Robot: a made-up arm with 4 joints.
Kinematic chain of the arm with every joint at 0, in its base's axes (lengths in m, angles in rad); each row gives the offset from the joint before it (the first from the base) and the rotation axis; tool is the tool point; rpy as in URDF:
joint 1: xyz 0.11 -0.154 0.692 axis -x
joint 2: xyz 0 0.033 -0.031 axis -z
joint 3: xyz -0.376 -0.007 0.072 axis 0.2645 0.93 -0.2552
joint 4: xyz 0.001 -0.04 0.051 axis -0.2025 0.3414 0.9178
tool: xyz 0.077 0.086 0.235 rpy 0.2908 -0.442 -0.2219
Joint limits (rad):
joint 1: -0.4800..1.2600
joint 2: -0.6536..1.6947
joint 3: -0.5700..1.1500
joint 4: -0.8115..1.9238
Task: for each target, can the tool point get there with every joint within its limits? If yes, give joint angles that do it. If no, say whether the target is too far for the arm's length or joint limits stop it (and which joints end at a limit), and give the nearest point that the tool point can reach.
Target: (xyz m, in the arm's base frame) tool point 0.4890 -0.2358 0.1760
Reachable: no: joint limits stop it (at a limit: joint 1, joint 2, joint 3, joint 4) | nearest point 0.3233 0.1700 0.1824 | short by 0.438 m
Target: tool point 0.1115 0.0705 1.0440
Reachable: yes | joints -0.2474 1.2680 0.2281 0.5801
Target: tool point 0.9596 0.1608 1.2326
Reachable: no: too far | nearest point 0.3374 0.2104 1.1156 | short by 0.635 m
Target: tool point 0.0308 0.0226 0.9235
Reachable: yes | joints -0.0324 0.8274 0.6682 0.6369
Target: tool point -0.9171 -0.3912 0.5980
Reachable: no: too far | nearest point -0.4593 -0.3362 0.7692 | short by 0.492 m
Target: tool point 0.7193 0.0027 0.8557
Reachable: no: joint limits stop it (at a limit: joint 2) | nearest point 0.2907 0.1602 1.0203 | short by 0.485 m
